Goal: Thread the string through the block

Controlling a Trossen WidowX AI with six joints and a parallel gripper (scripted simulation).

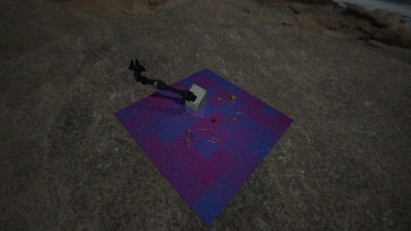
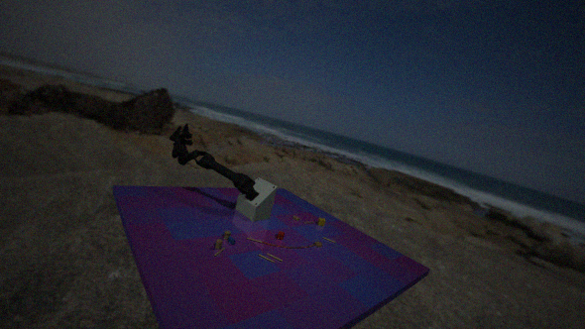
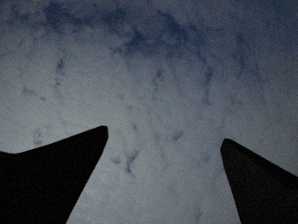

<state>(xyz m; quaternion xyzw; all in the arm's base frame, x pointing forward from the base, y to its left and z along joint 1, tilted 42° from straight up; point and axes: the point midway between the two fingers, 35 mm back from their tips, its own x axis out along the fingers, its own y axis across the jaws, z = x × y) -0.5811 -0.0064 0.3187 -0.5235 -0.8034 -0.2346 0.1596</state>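
My gripper tip is now 88 cm short of the red block, 20 cm to the right of it and 37 cm above it. Also, from my gripper tip: yellow cube 84 cm ahead, 60 cm to the left, 37 cm below; then blue piece 84 cm ahead, 7 cm to the right, 38 cm below; then round button 102 cm ahead, 35 cm to the left, 38 cm below.
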